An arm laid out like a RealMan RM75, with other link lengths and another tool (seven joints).
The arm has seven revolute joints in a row. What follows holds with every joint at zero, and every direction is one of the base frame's. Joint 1 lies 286.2 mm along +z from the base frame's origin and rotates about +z. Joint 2 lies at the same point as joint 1 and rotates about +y. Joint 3 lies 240.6 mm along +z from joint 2 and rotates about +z. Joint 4 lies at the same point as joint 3 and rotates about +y. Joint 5 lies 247.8 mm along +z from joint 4 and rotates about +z. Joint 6 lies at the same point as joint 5 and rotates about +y. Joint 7 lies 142.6 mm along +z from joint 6 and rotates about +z. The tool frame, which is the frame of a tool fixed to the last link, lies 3 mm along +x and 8 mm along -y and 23 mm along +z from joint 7; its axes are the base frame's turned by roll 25.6, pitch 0 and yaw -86.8 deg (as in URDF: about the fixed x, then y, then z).
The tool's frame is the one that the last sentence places.
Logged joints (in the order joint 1, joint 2, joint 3, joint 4, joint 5, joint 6, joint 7), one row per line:
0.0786 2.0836 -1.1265 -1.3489 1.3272 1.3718 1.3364
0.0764 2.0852 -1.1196 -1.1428 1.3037 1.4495 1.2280
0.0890 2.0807 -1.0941 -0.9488 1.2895 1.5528 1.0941
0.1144 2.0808 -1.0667 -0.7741 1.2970 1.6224 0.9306
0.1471 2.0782 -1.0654 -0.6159 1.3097 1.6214 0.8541
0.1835 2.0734 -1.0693 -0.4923 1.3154 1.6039 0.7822
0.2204 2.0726 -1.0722 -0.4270 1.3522 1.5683 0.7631
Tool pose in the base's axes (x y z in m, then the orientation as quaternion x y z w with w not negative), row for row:
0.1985 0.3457 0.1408 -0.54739 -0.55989 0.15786 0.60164
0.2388 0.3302 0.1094 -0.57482 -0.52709 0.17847 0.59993
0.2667 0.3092 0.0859 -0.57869 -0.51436 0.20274 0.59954
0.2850 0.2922 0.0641 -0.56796 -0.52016 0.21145 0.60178
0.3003 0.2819 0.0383 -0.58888 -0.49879 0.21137 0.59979
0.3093 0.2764 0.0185 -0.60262 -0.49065 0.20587 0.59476
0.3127 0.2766 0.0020 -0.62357 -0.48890 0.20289 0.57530
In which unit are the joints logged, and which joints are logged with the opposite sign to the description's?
The joints are logged in radians. Opposite sign: joint 5, joint 6.
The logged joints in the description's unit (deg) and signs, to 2 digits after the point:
4.50 119.38 -64.54 -77.29 -76.04 -78.60 76.57
4.38 119.47 -64.15 -65.48 -74.70 -83.05 70.36
5.10 119.22 -62.69 -54.36 -73.88 -88.97 62.69
6.55 119.22 -61.12 -44.35 -74.31 -92.96 53.32
8.43 119.07 -61.04 -35.29 -75.04 -92.90 48.94
10.51 118.80 -61.27 -28.21 -75.37 -91.90 44.82
12.63 118.75 -61.43 -24.47 -77.48 -89.86 43.72

